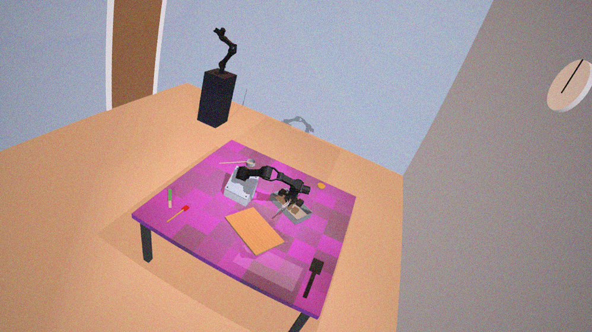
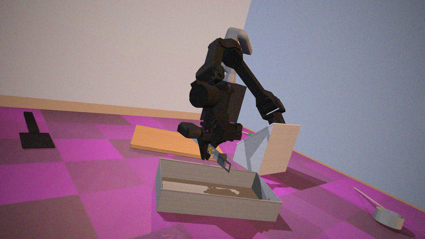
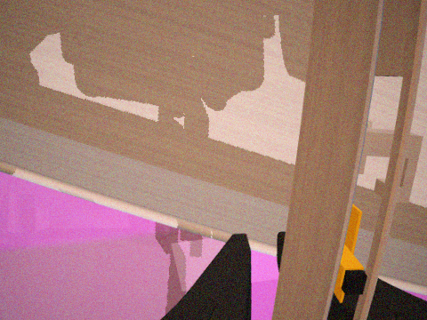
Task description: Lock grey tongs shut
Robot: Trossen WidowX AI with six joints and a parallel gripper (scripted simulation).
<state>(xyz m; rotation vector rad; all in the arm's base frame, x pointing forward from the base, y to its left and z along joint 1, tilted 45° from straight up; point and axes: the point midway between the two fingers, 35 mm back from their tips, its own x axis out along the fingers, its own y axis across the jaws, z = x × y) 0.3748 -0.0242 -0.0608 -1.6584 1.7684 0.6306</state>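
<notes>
My gripper tip is 110 mm past the wooden board, 290 mm to the left of it and 70 mm above it. Round my gripper tip: lock piece (10 mm ahead, 20 mm to the left, 40 mm above); black spatula (360 mm ahead, 420 mm to the right, 70 mm below); roasting tin (10 mm ahead, 80 mm to the left, 50 mm below).
</notes>
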